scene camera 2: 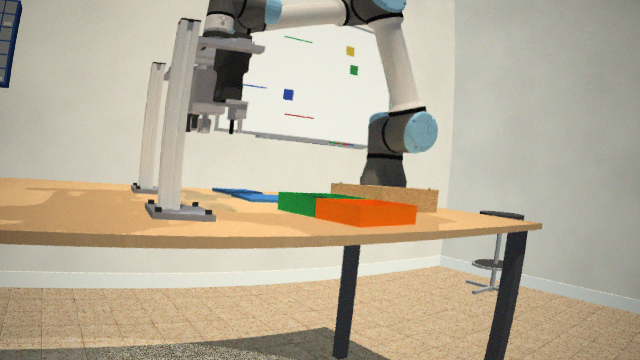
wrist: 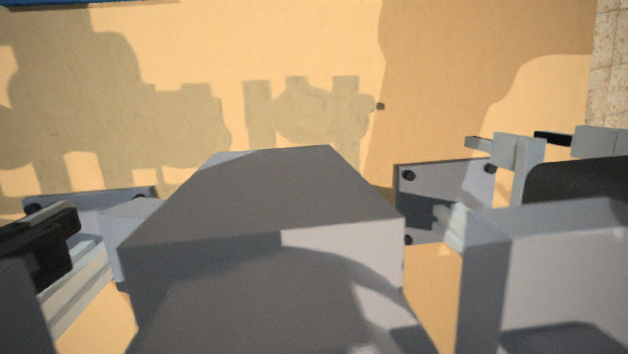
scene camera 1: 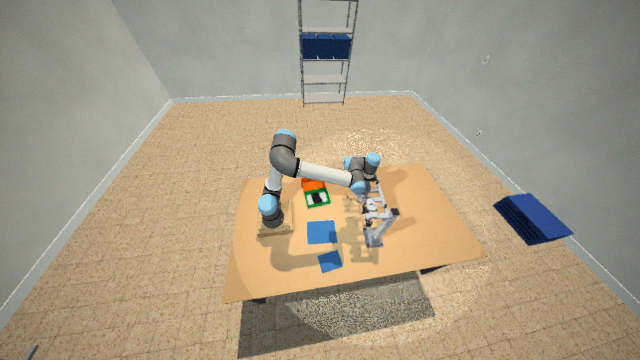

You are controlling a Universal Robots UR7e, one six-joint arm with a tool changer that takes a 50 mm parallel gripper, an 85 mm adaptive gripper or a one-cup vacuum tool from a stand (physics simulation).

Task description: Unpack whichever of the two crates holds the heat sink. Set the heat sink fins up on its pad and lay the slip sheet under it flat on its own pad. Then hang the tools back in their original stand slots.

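Frame: origin at the arm's base, x ahead, y left, z up, level; millimetres.
Where they show: arm's base, origin of its link: (scene camera 2: 383,186) (scene camera 1: 273,218).
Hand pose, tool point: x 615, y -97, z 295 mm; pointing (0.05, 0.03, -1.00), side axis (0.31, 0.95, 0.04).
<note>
Each offset is from my tool point to the top centre of the thing. "spot": to the spot under its first point.
A green crate (scene camera 1: 306,200) (scene camera 2: 296,204) holds a dark block with white on both sides, too small to identify surely as heat sink and slip sheet. An orange crate {dx -241, dy +259, dz -319 mm} (scene camera 1: 314,184) (scene camera 2: 340,214) touches it; its contents are unclear. A larger blue pad {spot: dx -319, dy -95, dz -352 mm} (scene camera 1: 321,232) and a smaller blue pad {spot: dx -333, dy -296, dz -352 mm} (scene camera 1: 330,261) lie flat and look bare. The arm's wrist is lowered onto the tool stand (scene camera 1: 384,227) (scene camera 2: 175,125) at the slot nearest scene camera 2. The black-bodied parallel gripper (scene camera 2: 236,126) (wrist: 515,141) hangs there below the flange, fingers apart and empty. The coupling is hidden.
A grey block-shaped tool {spot: dx -40, dy +10, dz -61 mm} (wrist: 260,200) hangs beside it in the stand, and a tool with black fingers (wrist: 55,240) hangs at the left of the wrist view. The wooden base block (scene camera 2: 410,197) under the arm stands behind the crates in scene camera 2.
</note>
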